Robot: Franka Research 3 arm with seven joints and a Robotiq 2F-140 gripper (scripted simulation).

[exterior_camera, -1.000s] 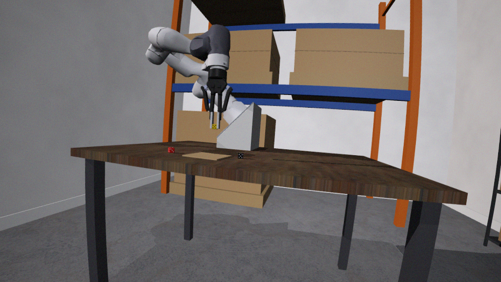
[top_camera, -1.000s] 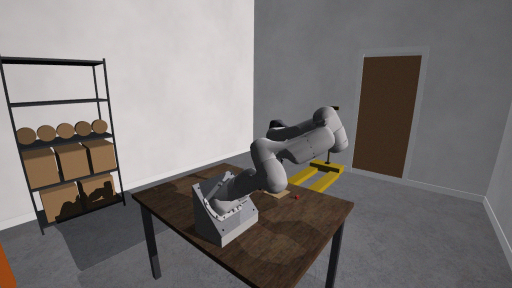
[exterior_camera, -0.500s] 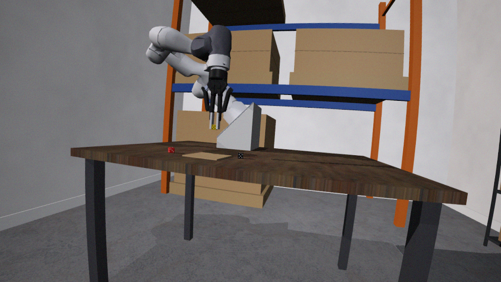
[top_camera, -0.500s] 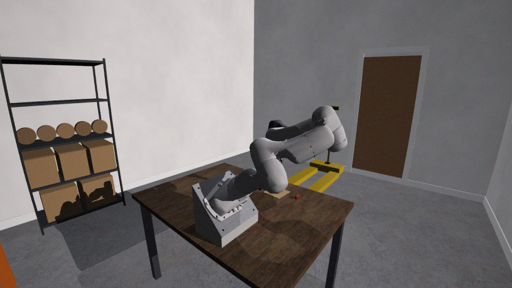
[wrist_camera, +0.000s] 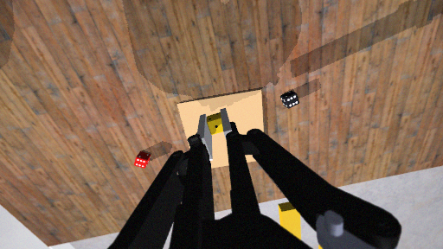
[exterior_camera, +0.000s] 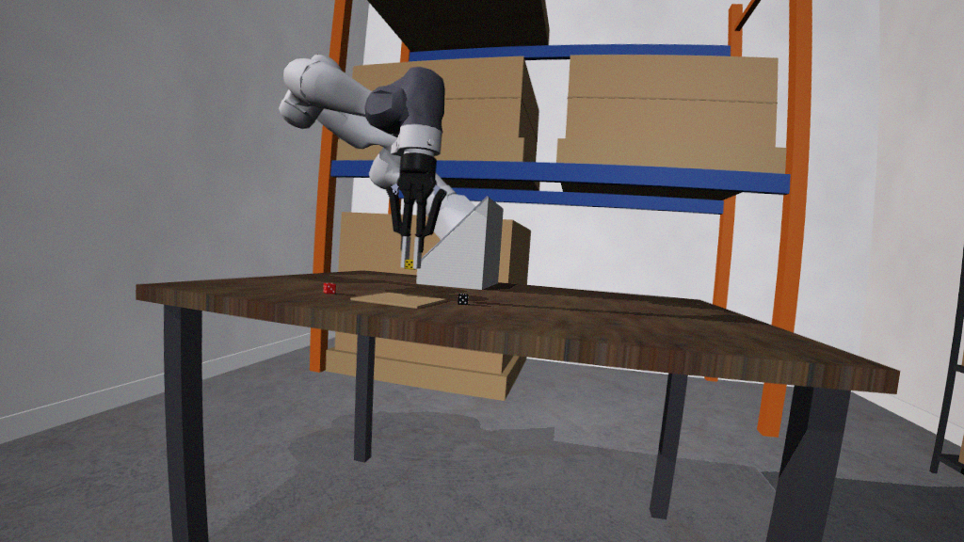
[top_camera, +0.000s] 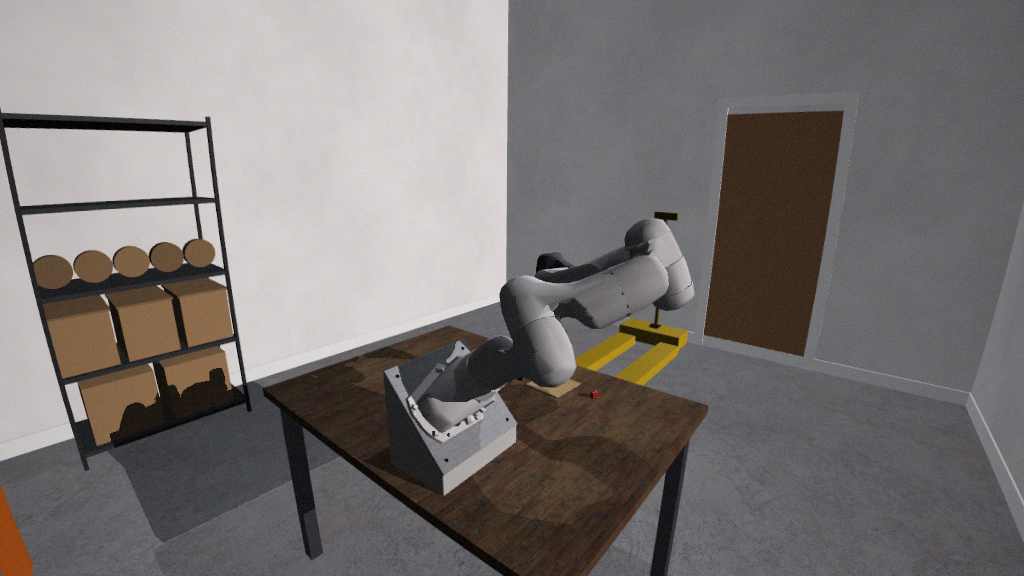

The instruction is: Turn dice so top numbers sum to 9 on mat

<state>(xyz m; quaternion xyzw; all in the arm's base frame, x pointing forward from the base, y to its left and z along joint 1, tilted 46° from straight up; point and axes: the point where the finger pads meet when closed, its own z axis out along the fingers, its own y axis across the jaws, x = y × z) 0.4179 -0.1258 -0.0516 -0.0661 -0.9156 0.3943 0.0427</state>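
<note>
The tan mat is 50 mm ahead of my hand and 90 mm below it. The rest, counted from my hand: yellow die: 30 mm below; then red die: 40 mm ahead, 160 mm to the right, 90 mm below; then black die: 30 mm ahead, 120 mm to the left, 90 mm below.
</note>
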